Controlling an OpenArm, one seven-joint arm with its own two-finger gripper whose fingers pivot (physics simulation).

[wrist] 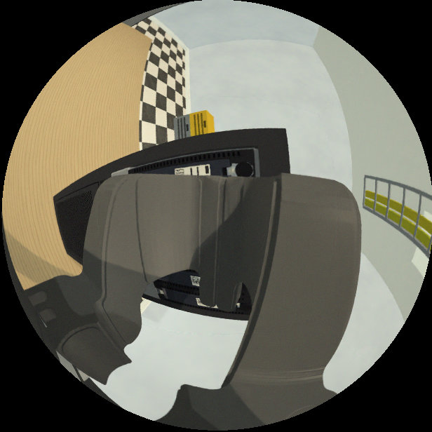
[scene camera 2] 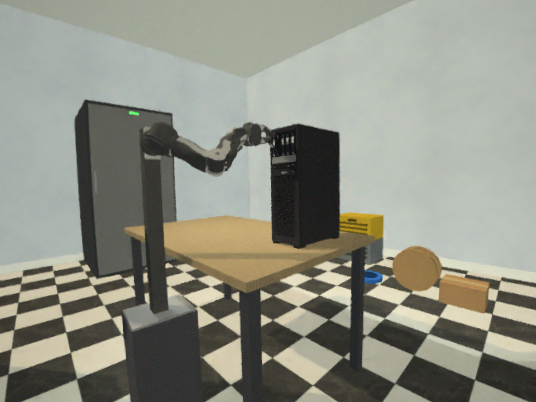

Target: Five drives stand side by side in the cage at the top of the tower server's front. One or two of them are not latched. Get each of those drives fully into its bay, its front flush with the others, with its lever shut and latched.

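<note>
The black tower server (scene camera 2: 318,185) (wrist: 272,145) stands upright on the table, its drive cage (scene camera 2: 285,144) at the top of its front. In the wrist view one drive (wrist: 215,168) with a white label and a round black part shows above my fingers. Parts of other drives (wrist: 176,290) show below, through the gap under the fingers. My gripper (scene camera 2: 270,136) (wrist: 228,245) is shut, with no drive seen between its fingertips, and is close in front of the cage at its far side. The fingers hide the middle drives and most levers, so I cannot tell which are latched.
The server stands on the wooden table (scene camera 2: 210,245) (wrist: 75,100). A grey cabinet (scene camera 2: 130,200) is behind the arm. Behind the table are a yellow and grey box (scene camera 2: 367,225) (wrist: 201,123), a blue ring (scene camera 2: 373,281), a round wooden piece (scene camera 2: 416,268) and a brown block (scene camera 2: 463,293).
</note>
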